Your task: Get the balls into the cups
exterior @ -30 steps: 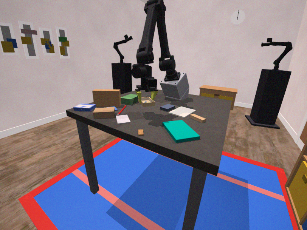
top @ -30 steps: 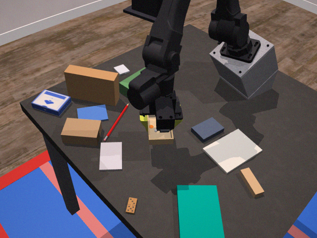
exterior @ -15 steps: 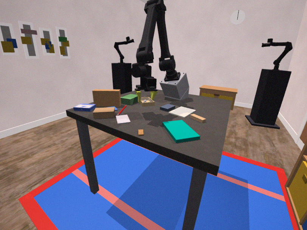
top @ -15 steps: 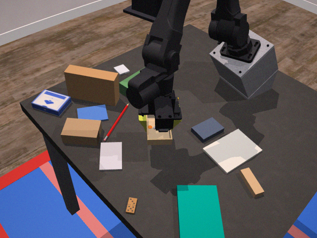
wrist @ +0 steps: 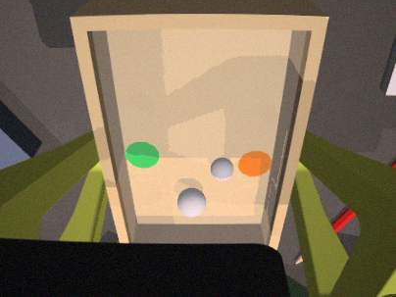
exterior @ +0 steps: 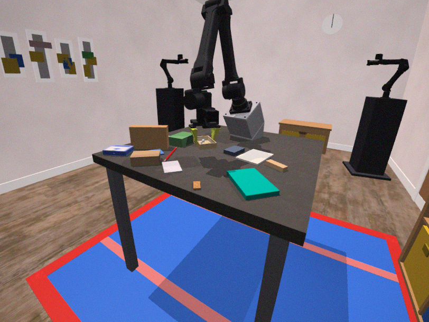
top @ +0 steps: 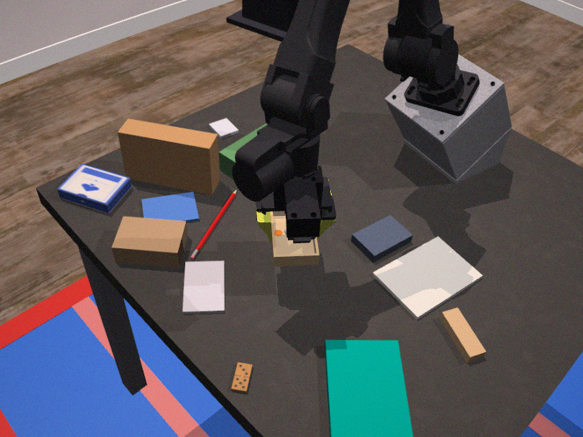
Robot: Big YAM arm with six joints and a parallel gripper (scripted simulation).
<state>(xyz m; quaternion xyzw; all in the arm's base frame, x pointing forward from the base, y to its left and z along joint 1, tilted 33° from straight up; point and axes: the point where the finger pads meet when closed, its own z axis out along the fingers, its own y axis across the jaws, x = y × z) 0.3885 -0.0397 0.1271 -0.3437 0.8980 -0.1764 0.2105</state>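
The wooden puzzle is 10 mm below my hand. The rest, counted from my hand: white tile (200 mm to the left, 120 mm behind, 80 mm below); yellow block (180 mm behind, 80 mm to the right, 60 mm below); red pencil (170 mm to the right, 80 mm below, 10 mm behind).
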